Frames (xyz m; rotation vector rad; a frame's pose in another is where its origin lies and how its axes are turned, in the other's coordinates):
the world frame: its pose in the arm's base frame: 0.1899 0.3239 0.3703 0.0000 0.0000 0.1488
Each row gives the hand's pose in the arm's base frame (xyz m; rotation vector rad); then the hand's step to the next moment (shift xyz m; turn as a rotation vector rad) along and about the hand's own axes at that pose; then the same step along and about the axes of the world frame.
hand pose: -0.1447 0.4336 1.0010 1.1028 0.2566 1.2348
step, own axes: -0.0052 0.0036 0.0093 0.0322 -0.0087 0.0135
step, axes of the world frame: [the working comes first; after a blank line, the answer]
step, axes of the arm's base frame: 0.0022 -0.0096 0.0054 0.0267 0.0207 0.0123

0.0008 -0.0098 0.0054 0.0295 0.0165 0.0123
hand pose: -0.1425 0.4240 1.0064 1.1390 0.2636 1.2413
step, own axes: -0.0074 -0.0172 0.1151 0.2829 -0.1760 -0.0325
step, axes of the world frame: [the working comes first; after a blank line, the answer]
step, axes of the arm's base frame: 0.0887 -0.0659 0.0372 0.1887 0.2734 -0.0415

0.0780 -0.0783 0.0372 0.2271 0.2424 -0.0415
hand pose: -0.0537 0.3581 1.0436 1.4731 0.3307 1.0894
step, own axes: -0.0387 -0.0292 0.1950 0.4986 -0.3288 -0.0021
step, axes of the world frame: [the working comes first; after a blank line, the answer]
step, axes of the arm's base frame: 0.1404 -0.1432 -0.0125 0.3819 0.4520 -0.0813

0.1176 -0.1625 -0.0125 0.4447 0.3903 -0.0813
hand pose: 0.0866 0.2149 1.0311 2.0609 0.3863 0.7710
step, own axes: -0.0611 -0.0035 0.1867 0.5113 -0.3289 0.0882
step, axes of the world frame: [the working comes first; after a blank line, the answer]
step, axes of the arm's base frame: 0.0751 -0.1481 -0.1050 0.4503 0.4018 -0.1148

0.0523 -0.1576 -0.1050 0.5049 0.3306 -0.1148
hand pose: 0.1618 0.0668 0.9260 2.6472 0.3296 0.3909
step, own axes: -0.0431 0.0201 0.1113 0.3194 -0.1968 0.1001
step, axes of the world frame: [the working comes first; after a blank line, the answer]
step, axes of the arm's base frame: -0.0008 -0.0734 -0.0962 0.2973 0.2259 -0.1065

-0.0117 -0.0725 -0.0962 0.3275 0.1793 -0.1065
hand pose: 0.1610 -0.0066 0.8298 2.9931 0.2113 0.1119
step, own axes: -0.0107 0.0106 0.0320 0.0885 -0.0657 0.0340
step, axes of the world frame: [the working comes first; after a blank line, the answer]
step, axes of the arm's base frame: -0.0065 -0.0162 -0.0308 0.0814 0.0727 -0.0373

-0.0088 -0.0151 -0.0308 0.0913 0.0598 -0.0373
